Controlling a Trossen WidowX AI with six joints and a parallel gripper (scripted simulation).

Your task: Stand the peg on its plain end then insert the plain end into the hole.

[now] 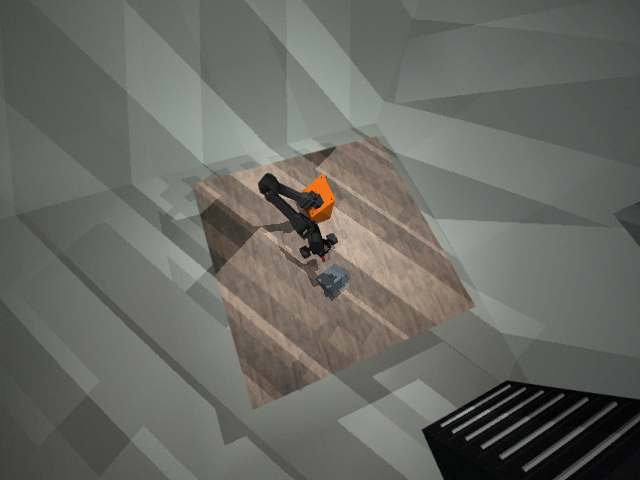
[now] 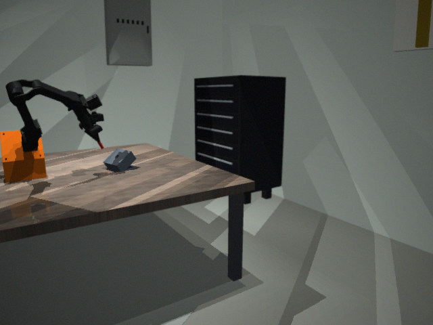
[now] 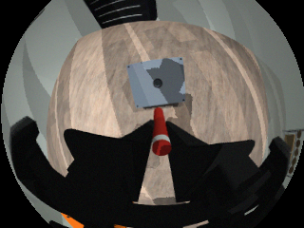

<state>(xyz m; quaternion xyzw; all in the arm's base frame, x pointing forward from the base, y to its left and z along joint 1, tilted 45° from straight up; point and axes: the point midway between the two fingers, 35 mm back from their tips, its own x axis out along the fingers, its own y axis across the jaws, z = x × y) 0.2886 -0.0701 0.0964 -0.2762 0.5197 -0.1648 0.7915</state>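
Now: the blue-grey sloped panel 110 mm below my gripper tip, 110 mm ahead of it and 20 mm to the left of it. Round my gripper tip: red peg (10 mm behind, 10 mm above).
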